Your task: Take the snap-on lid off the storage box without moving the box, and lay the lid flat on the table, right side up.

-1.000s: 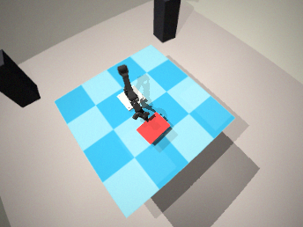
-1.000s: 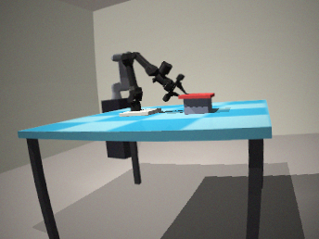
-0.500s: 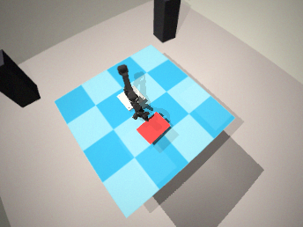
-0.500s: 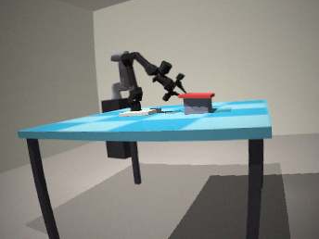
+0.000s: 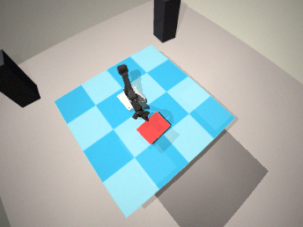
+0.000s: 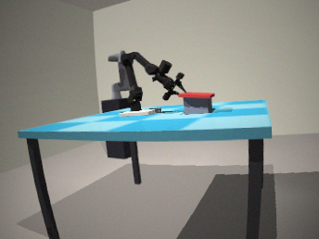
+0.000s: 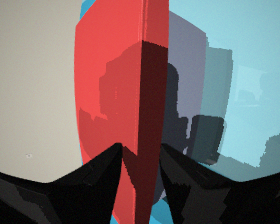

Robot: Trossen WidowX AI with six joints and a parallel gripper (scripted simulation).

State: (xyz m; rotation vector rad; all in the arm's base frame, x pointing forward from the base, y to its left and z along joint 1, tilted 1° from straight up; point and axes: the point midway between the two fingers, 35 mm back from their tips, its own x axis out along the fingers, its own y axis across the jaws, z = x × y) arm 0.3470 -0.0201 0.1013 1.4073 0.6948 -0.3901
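Right now the red lid is 70 mm ahead of my gripper tip and 10 mm to the left of it. From my gripper tip the other things lie so: grey storage box (70 mm ahead, 60 mm below, 10 mm to the left).
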